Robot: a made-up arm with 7 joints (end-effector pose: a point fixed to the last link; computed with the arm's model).
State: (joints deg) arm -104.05 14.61 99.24 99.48 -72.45 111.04 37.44
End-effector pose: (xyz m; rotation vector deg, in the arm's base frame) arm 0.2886 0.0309 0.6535 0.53 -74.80 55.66
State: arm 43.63 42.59 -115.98 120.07 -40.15 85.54 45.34
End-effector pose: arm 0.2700 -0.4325 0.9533 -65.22 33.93 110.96
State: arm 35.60 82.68 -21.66 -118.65 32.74 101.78 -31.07
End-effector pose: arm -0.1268 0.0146 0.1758 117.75 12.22 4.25
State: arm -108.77 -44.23 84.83 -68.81 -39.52 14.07 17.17
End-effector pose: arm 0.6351 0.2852 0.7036 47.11 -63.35 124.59
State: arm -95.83 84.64 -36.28 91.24 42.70 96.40 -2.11
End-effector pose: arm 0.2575 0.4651 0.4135 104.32 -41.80 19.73
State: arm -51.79 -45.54 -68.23 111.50 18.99 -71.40 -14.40
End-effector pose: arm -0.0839 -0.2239 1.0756 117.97 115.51 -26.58
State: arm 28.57 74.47 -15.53 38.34 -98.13 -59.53 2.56
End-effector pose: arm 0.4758 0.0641 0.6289 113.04 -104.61 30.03
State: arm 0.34 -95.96 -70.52 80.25 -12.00 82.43 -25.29
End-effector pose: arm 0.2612 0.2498 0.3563 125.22 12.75 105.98
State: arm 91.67 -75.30 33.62 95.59 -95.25 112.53 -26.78
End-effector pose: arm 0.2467 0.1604 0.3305 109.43 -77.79 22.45
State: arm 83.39 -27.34 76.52 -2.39 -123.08 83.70 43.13
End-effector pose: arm 0.3658 -0.1790 0.5169 -28.01 -37.22 -136.44
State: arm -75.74 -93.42 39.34 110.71 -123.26 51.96 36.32
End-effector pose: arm 0.4773 0.3419 0.5949 -36.51 -8.46 -97.87
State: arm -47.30 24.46 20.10 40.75 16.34 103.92 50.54
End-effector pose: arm 0.4519 -0.1744 0.5006 -41.70 -81.39 6.00
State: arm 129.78 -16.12 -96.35 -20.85 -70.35 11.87 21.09
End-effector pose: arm -0.3113 0.2405 0.6310 140.34 -43.34 41.93
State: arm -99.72 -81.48 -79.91 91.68 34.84 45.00 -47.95
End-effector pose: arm -0.2714 0.5538 0.8057 -9.46 -8.60 -118.90
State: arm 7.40 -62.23 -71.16 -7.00 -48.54 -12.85 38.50
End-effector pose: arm 0.2094 0.0073 0.4995 -58.10 -6.52 -86.59
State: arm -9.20 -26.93 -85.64 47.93 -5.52 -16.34 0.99
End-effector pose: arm 0.6214 0.2787 0.9149 60.96 -3.31 -156.67
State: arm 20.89 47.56 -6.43 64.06 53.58 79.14 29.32
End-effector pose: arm -0.1404 -0.1013 0.4462 -24.13 -19.54 -39.65
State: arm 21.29 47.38 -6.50 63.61 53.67 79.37 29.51
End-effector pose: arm -0.1425 -0.0994 0.4486 -24.89 -19.07 -39.88
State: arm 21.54 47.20 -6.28 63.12 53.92 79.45 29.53
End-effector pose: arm -0.1462 -0.1010 0.4515 -25.68 -18.64 -39.78
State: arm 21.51 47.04 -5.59 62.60 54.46 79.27 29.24
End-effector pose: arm -0.1525 -0.1088 0.4551 -26.46 -18.33 -39.09
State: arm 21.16 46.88 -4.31 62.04 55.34 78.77 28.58
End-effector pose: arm -0.1617 -0.1244 0.4600 -27.27 -18.13 -37.73
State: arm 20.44 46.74 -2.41 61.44 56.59 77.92 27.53
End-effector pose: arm -0.1731 -0.1486 0.4667 -28.11 -18.08 -35.62
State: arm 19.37 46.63 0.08 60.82 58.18 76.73 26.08
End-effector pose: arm -0.1850 -0.1818 0.4758 -29.00 -18.19 -32.89
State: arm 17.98 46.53 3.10 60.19 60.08 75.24 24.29
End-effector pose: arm -0.1957 -0.2234 0.4880 -30.03 -18.40 -29.60
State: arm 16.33 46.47 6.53 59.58 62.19 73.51 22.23
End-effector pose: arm -0.2027 -0.2719 0.5037 -31.22 -18.75 -25.95
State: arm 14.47 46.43 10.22 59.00 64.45 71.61 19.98
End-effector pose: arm -0.2044 -0.3248 0.5233 -32.59 -19.20 -22.11
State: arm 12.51 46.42 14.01 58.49 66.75 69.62 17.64
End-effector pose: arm -0.2000 -0.3789 0.5463 -34.12 -19.73 -18.30
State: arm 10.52 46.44 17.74 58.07 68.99 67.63 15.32
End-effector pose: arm -0.1898 -0.4309 0.5720 -35.77 -20.36 -14.67
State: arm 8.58 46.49 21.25 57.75 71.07 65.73 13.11
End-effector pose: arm -0.1750 -0.4781 0.5988 -37.44 -21.09 -11.37
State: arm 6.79 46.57 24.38 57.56 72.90 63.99 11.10
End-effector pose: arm -0.1578 -0.5181 0.6247 -39.00 -21.84 -8.55
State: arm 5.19 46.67 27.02 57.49 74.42 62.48 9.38
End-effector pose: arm -0.1400 -0.5502 0.6479 -40.34 -22.60 -6.21
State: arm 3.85 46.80 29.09 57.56 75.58 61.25 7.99
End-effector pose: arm -0.1238 -0.5744 0.6666 -41.34 -23.30 -4.41
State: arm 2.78 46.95 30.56 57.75 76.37 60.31 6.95
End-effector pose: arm -0.1103 -0.5915 0.6798 -41.93 -23.89 -3.12
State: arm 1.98 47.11 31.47 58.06 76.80 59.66 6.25
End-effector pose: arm -0.1000 -0.6026 0.6872 -42.09 -24.37 -2.26
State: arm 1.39 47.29 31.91 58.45 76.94 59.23 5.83
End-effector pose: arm -0.0926 -0.6091 0.6895 -41.89 -24.72 -1.76
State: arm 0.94 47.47 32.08 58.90 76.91 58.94 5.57
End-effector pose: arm -0.0870 -0.6131 0.6889 -41.46 -24.99 -1.46
